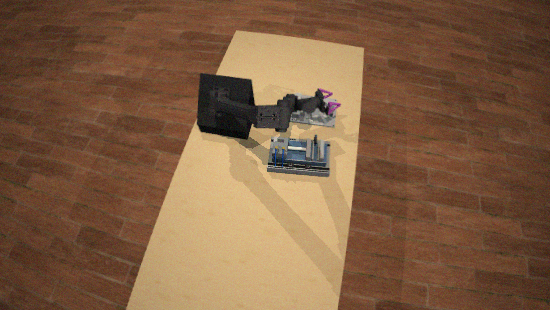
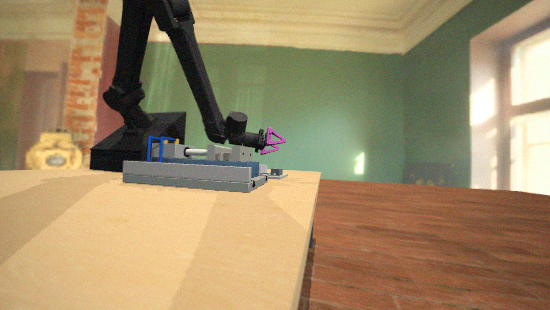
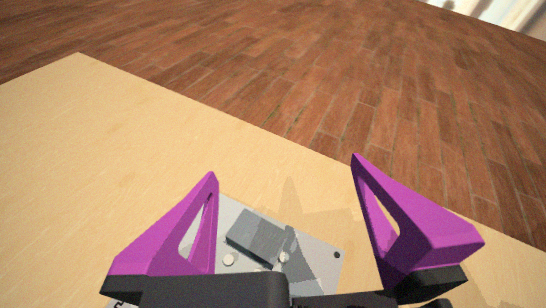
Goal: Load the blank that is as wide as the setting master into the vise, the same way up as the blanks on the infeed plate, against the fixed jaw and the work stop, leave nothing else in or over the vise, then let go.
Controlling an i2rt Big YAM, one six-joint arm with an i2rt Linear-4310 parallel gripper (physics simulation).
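Frame: origin at the arm's base, x right, y back, z down, level; centimetres.
Seen in the pictures: gripper, fingertip midpoint: (image 1: 336, 99) (image 2: 281, 145) (image 3: 281, 168); arm's base, origin of the base link: (image 2: 142, 126).
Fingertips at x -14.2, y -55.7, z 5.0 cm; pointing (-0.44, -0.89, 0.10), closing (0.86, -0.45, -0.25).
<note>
Pixels of each thing's top centre, then the offset from my fingertips to it. "spot": a spot on its surface instead.
- dark grey block, middle of its top: (image 3: 258, 234) (image 2: 277, 168) dx -0.4, dy +1.7, dz +9.7 cm
- light grey infeed plate, surface spot: (image 3: 324, 252) (image 1: 333, 123) spot: dx +6.7, dy -0.7, dz +12.1 cm
- vise, middle of its top: (image 2: 206, 144) (image 1: 300, 147) dx +29.5, dy +14.0, dz +3.1 cm
- dark upright piece, surface spot: (image 1: 315, 141) spot: dx +24.6, dy +7.5, dz +3.5 cm
My gripper (image 1: 335, 99) (image 2: 281, 144) (image 3: 281, 168) has magenta fingers, wide open and empty, above the infeed plate's outer end. A dark grey block (image 3: 255, 237) (image 2: 276, 172) lies on the light grey infeed plate (image 3: 324, 252) (image 1: 327, 123), below the fingers; its width against the master cannot be judged. Other parts of the plate are hidden by the gripper and arm. The vise (image 1: 300, 171) (image 2: 187, 172) stands beside the plate, its screw running to the inner jaw (image 1: 309, 150); the outer jaw (image 1: 321, 151) (image 2: 242, 153) faces it. A dark upright piece (image 1: 315, 141) shows between the jaws.
Thin blue frames (image 2: 161, 150) with yellow parts stand at the vise's screw end. The black arm base (image 1: 225, 107) (image 2: 140, 142) stands at the table's opposite edge. Small round pins (image 3: 228, 259) stand on the plate beside the block. The table's edge runs just past the plate.
</note>
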